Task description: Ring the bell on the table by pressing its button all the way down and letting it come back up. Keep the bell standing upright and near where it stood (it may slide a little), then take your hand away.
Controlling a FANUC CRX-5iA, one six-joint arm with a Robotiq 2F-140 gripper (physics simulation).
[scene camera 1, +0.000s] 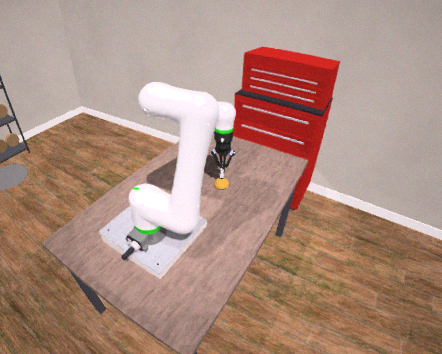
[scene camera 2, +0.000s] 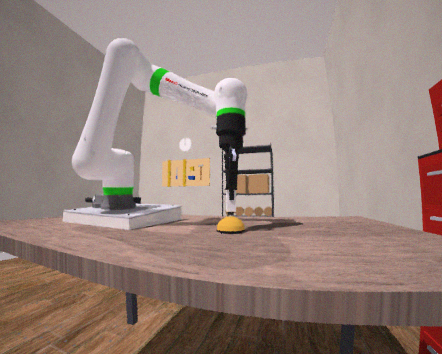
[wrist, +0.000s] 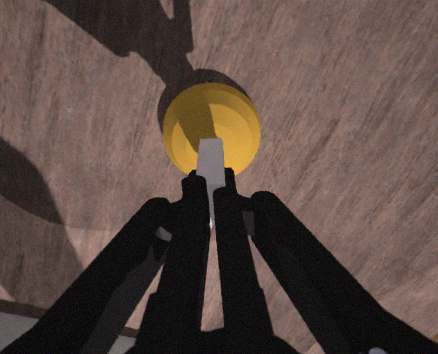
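Pixels of known places: gripper, fingertip midpoint: point(scene camera 1: 222, 176) point(scene camera 2: 231, 211) point(wrist: 212, 156); arm's base at its link origin: point(scene camera 1: 149, 231) point(scene camera 2: 118, 207).
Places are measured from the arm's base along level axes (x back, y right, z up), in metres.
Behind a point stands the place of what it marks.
Observation:
The bell, a yellow dome point(scene camera 1: 221, 183) @[x -0.489, y 0.109, z -0.020 m] point(scene camera 2: 230, 225) @[x -0.521, y 0.134, z -0.032 m] point(wrist: 235, 117) @[x -0.540, y 0.108, z -0.020 m], stands upright on the table point(scene camera 1: 240, 240) @[x -0.201, y 0.359, z -0.056 m] point(scene camera 2: 300, 260) @[x -0.684, y 0.362, z -0.056 m] point(wrist: 350, 100) @[x -0.572, y 0.203, z -0.056 m]. My gripper point(scene camera 1: 222, 175) @[x -0.515, y 0.097, z 0.006 m] point(scene camera 2: 230, 211) @[x -0.515, y 0.097, z 0.006 m] point(wrist: 212, 156) @[x -0.515, y 0.097, z 0.006 m] is shut and empty, and points straight down over the bell's middle. In the second scene view the fingertips are right at the top of the dome, with a thin dark bit between them and it. The button is hidden under the fingertips in the wrist view, so how far down it is does not show.
The arm's white base plate point(scene camera 1: 172, 257) @[x 0.055, y 0.163, z -0.012 m] point(scene camera 2: 95, 218) @[x -0.050, y 0.171, z -0.030 m] stands on the same table. A red tool cabinet point(scene camera 1: 287, 70) point(scene camera 2: 430, 187) stands past the table's far end. A dark shelf rack point(scene camera 2: 272, 175) with boxes stands against the wall in the second scene view.

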